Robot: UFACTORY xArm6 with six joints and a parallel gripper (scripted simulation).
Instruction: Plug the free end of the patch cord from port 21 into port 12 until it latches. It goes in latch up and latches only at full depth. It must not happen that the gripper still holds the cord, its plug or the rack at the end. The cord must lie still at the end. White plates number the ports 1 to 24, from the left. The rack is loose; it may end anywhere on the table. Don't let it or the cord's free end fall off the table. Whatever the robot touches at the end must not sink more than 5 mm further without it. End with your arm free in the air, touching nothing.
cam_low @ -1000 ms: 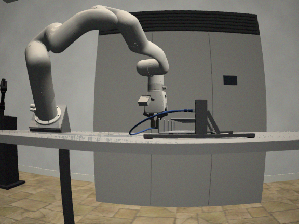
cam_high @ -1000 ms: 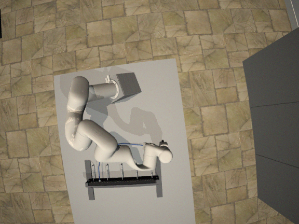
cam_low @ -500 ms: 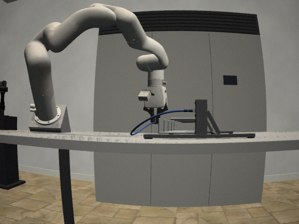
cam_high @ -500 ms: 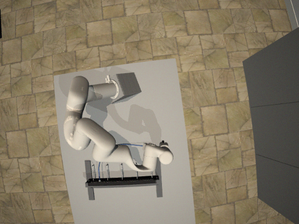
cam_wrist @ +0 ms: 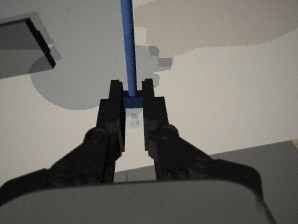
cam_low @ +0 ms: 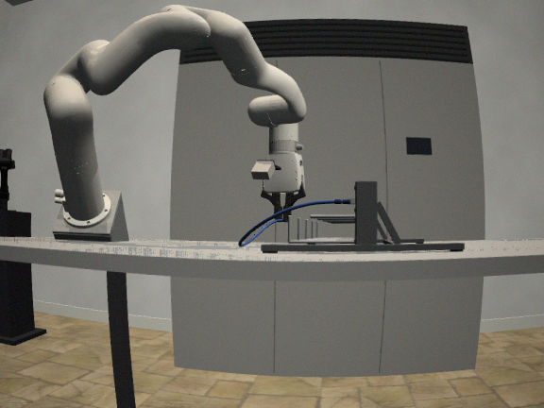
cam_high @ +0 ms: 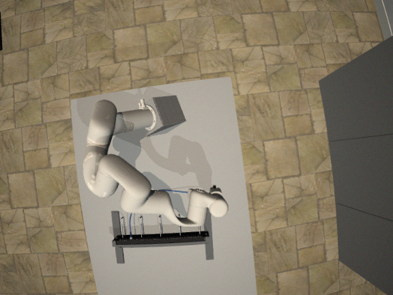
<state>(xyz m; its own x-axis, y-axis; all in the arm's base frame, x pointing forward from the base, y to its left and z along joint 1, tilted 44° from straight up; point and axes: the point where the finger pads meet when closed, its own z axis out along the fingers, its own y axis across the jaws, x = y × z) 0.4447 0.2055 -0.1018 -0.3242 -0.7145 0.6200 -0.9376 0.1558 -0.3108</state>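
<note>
Now: the plug 1 cm ahead of my hand, 1 cm to the left of it and 1 cm below it.
</note>
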